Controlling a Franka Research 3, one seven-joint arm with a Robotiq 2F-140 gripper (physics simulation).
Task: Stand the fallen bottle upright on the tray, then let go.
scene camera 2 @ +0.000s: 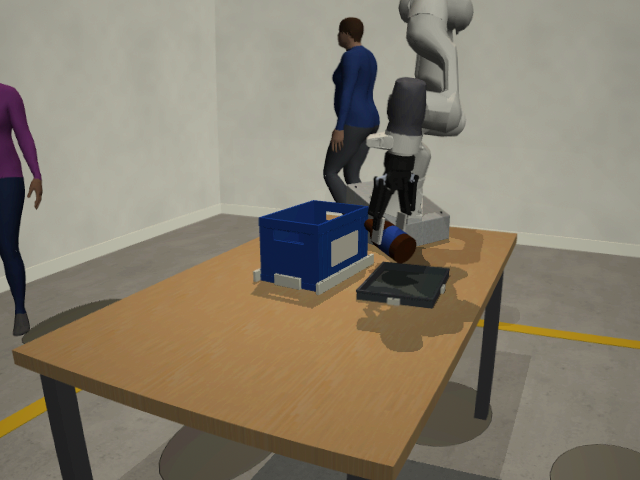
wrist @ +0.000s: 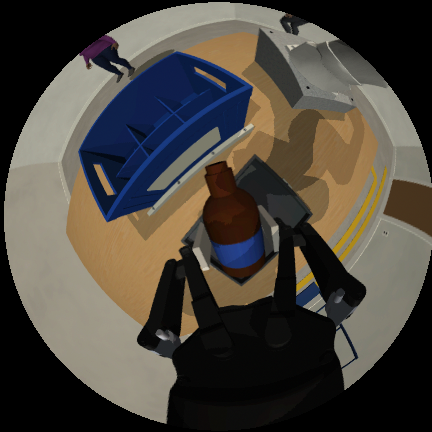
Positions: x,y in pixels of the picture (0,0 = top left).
Labels:
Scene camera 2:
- my gripper: 387,240
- brown bottle: 398,245

